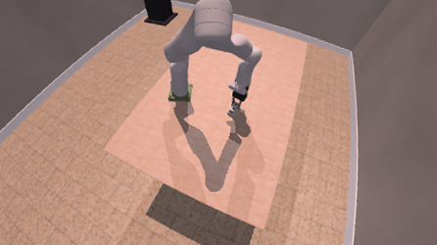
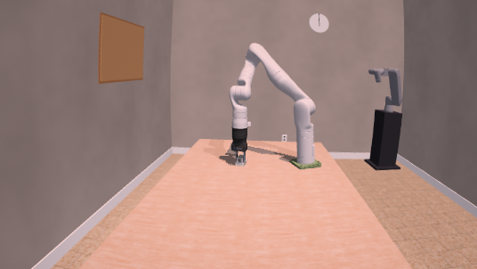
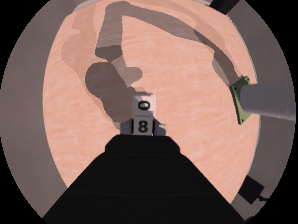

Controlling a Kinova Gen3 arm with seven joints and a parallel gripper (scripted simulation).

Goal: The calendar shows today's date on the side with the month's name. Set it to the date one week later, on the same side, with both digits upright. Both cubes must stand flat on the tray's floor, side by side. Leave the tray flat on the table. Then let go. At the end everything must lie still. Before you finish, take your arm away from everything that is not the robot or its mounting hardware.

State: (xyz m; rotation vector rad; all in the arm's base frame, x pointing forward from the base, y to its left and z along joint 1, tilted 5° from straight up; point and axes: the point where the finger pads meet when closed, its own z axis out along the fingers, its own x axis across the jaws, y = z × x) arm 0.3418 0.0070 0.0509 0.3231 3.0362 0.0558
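Now: the tray 20 mm to the right of my hand and 30 mm below it.
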